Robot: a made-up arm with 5 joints. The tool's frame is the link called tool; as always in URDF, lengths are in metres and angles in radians. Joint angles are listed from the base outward. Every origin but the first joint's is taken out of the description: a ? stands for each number. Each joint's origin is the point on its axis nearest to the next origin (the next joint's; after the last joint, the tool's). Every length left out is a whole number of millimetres.
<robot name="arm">
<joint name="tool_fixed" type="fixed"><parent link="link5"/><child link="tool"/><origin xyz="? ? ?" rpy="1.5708 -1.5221 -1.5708"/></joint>
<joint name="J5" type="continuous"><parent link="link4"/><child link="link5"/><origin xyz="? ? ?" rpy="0.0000 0.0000 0.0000"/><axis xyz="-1 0 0"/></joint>
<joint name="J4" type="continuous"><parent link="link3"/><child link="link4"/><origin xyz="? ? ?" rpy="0.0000 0.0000 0.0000"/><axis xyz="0 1 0"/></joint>
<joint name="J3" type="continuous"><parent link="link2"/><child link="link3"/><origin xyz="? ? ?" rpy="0.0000 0.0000 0.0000"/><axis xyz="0 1 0"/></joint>
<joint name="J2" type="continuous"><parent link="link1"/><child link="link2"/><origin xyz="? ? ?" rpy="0.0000 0.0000 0.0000"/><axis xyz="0 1 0"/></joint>
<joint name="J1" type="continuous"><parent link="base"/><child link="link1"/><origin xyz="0.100 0.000 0.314" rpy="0.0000 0.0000 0.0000"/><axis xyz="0 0 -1"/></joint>
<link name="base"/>
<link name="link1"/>
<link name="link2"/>
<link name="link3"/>
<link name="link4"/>
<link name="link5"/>
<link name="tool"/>
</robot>
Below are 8 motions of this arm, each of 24 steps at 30 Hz.
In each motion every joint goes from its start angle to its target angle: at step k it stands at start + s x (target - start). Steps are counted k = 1, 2, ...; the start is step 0. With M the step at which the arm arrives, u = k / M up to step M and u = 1 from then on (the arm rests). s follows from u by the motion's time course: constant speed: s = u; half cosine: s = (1 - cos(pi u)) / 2; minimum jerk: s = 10 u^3 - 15 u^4 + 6 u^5.
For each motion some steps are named. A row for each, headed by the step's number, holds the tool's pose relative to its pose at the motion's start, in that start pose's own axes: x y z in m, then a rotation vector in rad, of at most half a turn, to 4 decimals.
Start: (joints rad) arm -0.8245 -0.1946 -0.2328 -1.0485 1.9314
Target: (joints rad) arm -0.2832 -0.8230 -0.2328 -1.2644 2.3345
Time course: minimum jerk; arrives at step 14
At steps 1, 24:
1: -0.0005 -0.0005 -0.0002 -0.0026 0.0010 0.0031
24: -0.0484 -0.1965 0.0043 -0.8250 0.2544 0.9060

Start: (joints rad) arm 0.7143 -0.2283 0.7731 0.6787 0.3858
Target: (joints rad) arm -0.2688 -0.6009 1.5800 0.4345 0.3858
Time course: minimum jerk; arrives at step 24
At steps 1, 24:
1: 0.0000 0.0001 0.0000 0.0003 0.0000 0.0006
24: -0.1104 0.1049 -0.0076 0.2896 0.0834 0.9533

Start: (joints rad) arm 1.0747 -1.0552 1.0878 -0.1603 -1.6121
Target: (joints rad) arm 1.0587 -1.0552 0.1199 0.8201 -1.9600
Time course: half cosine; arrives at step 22
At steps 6, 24:
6: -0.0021 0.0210 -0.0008 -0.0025 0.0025 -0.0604
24: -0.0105 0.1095 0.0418 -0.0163 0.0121 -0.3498

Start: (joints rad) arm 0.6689 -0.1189 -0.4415 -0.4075 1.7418
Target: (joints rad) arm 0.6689 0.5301 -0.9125 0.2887 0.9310
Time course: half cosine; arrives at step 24
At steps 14, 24:
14: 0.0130 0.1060 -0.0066 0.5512 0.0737 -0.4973
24: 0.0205 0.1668 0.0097 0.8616 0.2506 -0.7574

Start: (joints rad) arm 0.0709 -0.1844 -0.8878 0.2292 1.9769
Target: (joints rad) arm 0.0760 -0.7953 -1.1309 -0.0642 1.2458
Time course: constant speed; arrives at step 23
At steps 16, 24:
16: -0.0503 -0.1351 0.1117 -0.8020 0.0842 -0.4776
24: -0.0637 -0.1724 0.1833 -1.1705 -0.0087 -0.6424

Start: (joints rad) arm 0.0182 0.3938 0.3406 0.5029 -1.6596
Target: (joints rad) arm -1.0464 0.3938 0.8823 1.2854 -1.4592
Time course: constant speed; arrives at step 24
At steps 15, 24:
15: -0.1080 -0.1217 0.0104 -0.7961 -0.1152 0.8004
24: -0.1175 -0.1929 0.0394 -1.1992 -0.4204 1.2512

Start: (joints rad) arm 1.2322 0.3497 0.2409 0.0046 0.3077
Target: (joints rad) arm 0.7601 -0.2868 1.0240 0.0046 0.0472
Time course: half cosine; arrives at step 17
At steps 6, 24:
6: -0.0009 0.0358 0.0314 0.1131 0.0159 0.0034
24: -0.0446 0.0941 0.1167 0.3848 0.0947 0.0358

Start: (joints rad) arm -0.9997 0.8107 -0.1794 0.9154 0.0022
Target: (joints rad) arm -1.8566 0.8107 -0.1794 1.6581 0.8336
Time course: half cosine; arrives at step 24
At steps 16, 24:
16: -0.0808 0.1688 0.0083 -0.0180 0.5902 1.2359
24: -0.1262 0.2077 0.0144 -0.0293 0.8259 1.6104

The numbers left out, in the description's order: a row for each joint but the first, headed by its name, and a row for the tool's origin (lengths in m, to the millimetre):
tool: 0.000 0.000 0.000
J5: 0.047 0.000 0.000
J4: 0.127 0.000 0.005
J3: 0.043 0.000 0.172
J2: 0.047 -0.014 0.000

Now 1 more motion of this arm.
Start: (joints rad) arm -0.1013 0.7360 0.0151 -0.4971 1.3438
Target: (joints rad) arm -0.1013 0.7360 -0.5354 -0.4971 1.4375
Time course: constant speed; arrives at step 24
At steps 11, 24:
11: 0.0114 -0.0404 -0.0089 -0.2442 -0.0635 0.0427
24: 0.0252 -0.0890 -0.0056 -0.5363 -0.1249 0.0913

